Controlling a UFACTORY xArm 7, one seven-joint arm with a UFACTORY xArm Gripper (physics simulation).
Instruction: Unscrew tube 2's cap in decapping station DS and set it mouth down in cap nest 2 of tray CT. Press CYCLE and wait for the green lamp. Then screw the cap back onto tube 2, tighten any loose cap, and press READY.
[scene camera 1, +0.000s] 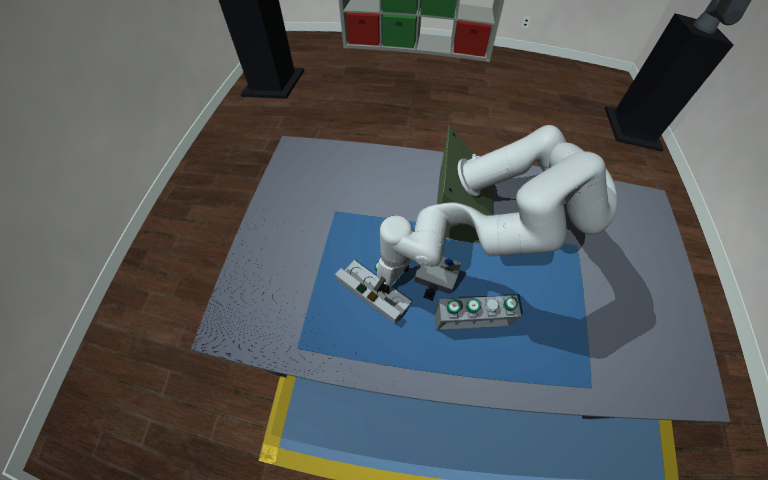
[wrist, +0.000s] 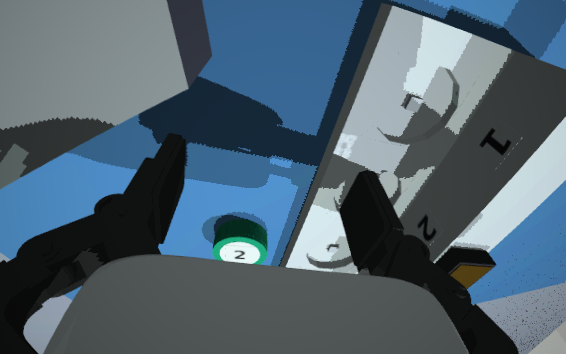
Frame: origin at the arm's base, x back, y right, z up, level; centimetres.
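Seen in the pictures: gripper, fingertip midpoint: (scene camera 1: 394, 279) (wrist: 271, 176); arm's base, link origin: (scene camera 1: 468, 178).
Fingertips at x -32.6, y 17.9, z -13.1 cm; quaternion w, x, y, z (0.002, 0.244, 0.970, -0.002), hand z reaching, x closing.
Observation:
Pixels of each thing's top centre, then the offset from my fingertips to it. "spot": a spot on its surface instead.
- Tray CT, top centre: (wrist: 393, 296) (scene camera 1: 372, 284) dz +4.5, dx -4.6, dy +5.4 cm
- grey box with a blue button, surface spot: (scene camera 1: 449, 262) spot: dz +6.3, dx +5.4, dy -15.1 cm
- grey block, surface spot: (wrist: 90, 60) spot: dz +5.0, dx +1.7, dy -7.6 cm
- green block, surface spot: (scene camera 1: 361, 288) spot: dz +4.5, dx -6.4, dy +8.4 cm
- amber block, surface spot: (wrist: 472, 272) (scene camera 1: 373, 297) spot: dz +4.5, dx -8.3, dy +4.6 cm
A green cap with a white top marked 2 (wrist: 240, 242) lies on the mat beside tray CT, number up; its lower edge is cut by the gripper body. A bit of green (scene camera 1: 377, 266) behind the wrist in the scene view seems to be this cap. Tray CT (scene camera 1: 398, 315) (wrist: 495, 100) shows labels 1 and 2; nest 1 is empty, nest 2 is partly hidden by a finger. My gripper (scene camera 1: 384, 287) (wrist: 271, 176) is open and empty, one finger over the tray, the other over the mat. Station DS (scene camera 1: 478, 318) seems to be the tube rack; its third tube (scene camera 1: 492, 306) shows no green cap.
A grey box with a blue button (scene camera 1: 449, 262) stands between tray and rack, close to the gripper; a grey block (wrist: 90, 60) shows at the wrist view's upper left. A green block (scene camera 1: 361, 288) and an amber block (scene camera 1: 372, 295) (wrist: 472, 272) are at the tray's front side.

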